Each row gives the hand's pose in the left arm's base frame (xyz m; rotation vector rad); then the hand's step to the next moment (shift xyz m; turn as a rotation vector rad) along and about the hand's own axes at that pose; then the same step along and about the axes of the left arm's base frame.
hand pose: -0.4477 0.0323 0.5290 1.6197 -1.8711 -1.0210
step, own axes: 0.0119 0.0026 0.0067 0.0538 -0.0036 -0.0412
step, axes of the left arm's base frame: -0.0091 -0.0099 -0.0036 0.0224 -0.0620 0.0160
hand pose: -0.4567 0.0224 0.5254 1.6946 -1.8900 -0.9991
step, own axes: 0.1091 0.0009 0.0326 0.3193 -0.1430 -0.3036
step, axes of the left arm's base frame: -0.0431 -0.0983 -0.0380 0.2574 -0.3826 0.0445
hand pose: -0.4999 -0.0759 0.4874 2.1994 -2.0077 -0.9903
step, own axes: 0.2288 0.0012 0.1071 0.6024 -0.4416 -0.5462
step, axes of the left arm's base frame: -0.0527 -0.1626 -0.1860 0.6276 -0.6799 -0.0071
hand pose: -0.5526 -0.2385 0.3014 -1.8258 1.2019 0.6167
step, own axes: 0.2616 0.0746 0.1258 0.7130 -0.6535 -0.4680
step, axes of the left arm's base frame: 0.0475 -0.0354 -0.2938 0.8697 -0.6288 -0.0523
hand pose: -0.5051 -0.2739 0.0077 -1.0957 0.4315 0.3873
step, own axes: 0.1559 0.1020 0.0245 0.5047 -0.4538 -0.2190
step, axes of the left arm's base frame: 0.0851 0.0775 -0.1486 0.6272 -0.3394 0.0002
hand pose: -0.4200 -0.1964 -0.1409 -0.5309 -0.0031 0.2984
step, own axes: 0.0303 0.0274 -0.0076 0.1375 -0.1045 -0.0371
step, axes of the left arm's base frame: 0.0219 0.0272 -0.0225 0.1637 -0.0655 0.0100
